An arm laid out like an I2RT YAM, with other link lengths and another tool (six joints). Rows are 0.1 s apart.
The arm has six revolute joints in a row. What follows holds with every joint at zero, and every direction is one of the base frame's.
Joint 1 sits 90.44 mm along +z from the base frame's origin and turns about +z.
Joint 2 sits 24.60 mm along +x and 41.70 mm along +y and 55.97 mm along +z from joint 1 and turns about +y.
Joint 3 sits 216.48 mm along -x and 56.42 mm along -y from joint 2 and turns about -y.
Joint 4 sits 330.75 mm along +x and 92.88 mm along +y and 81.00 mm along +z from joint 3 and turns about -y.
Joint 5 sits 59.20 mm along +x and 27.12 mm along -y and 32.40 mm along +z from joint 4 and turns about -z.
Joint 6 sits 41.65 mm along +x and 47.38 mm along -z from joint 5 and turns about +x.
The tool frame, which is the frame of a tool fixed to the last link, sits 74.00 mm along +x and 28.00 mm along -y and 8.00 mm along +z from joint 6; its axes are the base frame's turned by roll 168.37, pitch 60.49 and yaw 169.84 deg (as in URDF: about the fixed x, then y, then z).
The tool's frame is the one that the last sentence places.
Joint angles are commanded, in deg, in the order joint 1, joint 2, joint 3, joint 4, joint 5, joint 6. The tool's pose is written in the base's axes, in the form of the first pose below.
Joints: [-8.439 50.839 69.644 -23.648 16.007 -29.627]
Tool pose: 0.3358, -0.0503, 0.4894, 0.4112, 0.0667, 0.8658, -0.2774
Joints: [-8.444 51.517 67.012 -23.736 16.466 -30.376]
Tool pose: 0.3466, -0.0525, 0.4647, 0.3824, 0.0598, 0.8777, -0.2825
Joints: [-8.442 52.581 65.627 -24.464 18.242 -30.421]
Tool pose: 0.3532, -0.0567, 0.4457, 0.3533, 0.0656, 0.8874, -0.2888
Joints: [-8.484 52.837 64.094 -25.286 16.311 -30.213]
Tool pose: 0.3594, -0.0544, 0.4289, 0.3383, 0.0486, 0.8981, -0.2769
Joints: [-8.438 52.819 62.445 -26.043 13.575 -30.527]
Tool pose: 0.3648, -0.0497, 0.4128, 0.3258, 0.0235, 0.9077, -0.2635
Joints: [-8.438 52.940 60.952 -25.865 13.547 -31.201]
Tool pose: 0.3679, -0.0498, 0.4003, 0.3132, 0.0168, 0.9115, -0.2661
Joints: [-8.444 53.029 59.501 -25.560 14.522 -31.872]
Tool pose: 0.3696, -0.0517, 0.3890, 0.2995, 0.0171, 0.9138, -0.2740
